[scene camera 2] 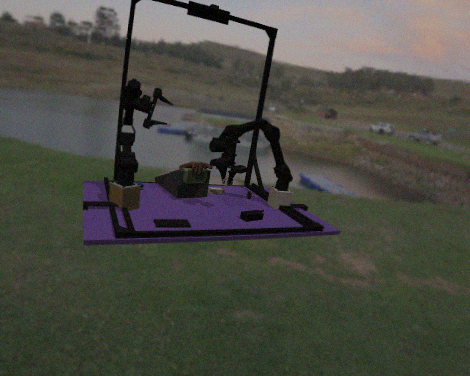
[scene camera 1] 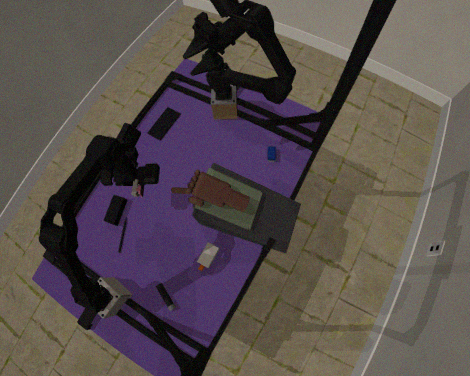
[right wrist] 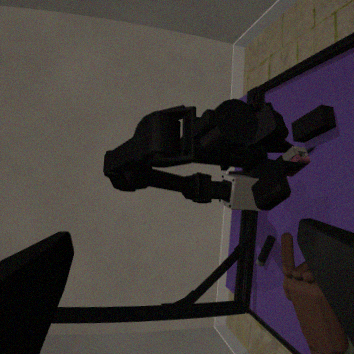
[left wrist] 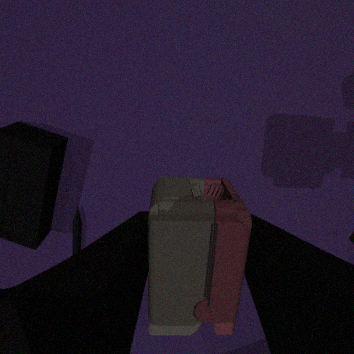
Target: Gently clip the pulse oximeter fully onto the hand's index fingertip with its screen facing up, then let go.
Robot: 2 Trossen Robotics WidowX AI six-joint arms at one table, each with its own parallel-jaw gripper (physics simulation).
Labels:
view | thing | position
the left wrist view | left gripper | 194,223
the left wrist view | pulse oximeter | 198,227

